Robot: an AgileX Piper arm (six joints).
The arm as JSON. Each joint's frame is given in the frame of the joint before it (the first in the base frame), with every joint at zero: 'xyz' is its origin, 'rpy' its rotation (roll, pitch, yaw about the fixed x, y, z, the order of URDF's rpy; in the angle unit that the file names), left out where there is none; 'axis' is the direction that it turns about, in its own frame. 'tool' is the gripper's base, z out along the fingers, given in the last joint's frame.
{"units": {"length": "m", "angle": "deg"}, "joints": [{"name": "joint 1", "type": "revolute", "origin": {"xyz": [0.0, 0.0, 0.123]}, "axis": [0.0, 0.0, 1.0]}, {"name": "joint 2", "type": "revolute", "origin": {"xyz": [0.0, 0.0, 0.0], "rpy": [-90.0, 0.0, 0.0]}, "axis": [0.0, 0.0, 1.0]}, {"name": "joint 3", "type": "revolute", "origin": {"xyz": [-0.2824, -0.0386, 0.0]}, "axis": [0.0, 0.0, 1.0]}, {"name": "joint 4", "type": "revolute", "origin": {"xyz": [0.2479, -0.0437, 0.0], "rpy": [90.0, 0.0, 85.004]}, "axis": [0.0, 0.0, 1.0]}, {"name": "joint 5", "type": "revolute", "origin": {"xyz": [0.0, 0.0, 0.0], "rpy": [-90.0, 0.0, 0.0]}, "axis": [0.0, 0.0, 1.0]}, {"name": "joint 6", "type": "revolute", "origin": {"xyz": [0.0, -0.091, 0.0], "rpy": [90.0, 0.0, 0.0]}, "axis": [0.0, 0.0, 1.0]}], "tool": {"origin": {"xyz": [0.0, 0.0, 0.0]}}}
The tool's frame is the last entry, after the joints.
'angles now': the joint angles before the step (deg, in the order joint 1, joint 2, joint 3, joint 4, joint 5, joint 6). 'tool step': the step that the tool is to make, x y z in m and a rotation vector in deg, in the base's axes. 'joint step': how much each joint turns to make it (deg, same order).
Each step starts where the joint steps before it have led.
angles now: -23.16, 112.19, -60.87, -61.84, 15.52, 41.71
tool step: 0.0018, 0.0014, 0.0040, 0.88, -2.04, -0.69
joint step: 0.11, -0.51, -0.07, -0.39, -0.98, 2.16
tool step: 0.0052, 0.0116, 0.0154, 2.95, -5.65, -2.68
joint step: 1.64, -2.28, 0.02, 0.57, -1.18, 6.11
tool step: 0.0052, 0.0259, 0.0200, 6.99, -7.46, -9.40
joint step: 4.42, -3.23, -0.03, 3.05, 2.93, 13.36
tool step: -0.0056, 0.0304, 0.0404, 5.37, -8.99, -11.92
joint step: 5.84, -6.66, 0.06, 0.64, 7.86, 16.97
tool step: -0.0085, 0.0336, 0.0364, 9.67, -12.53, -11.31
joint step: 6.14, -6.15, 0.01, 0.47, 5.17, 20.31
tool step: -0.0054, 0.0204, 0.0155, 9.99, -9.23, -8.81
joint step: 3.80, -2.76, 0.00, 0.34, 2.44, 16.96
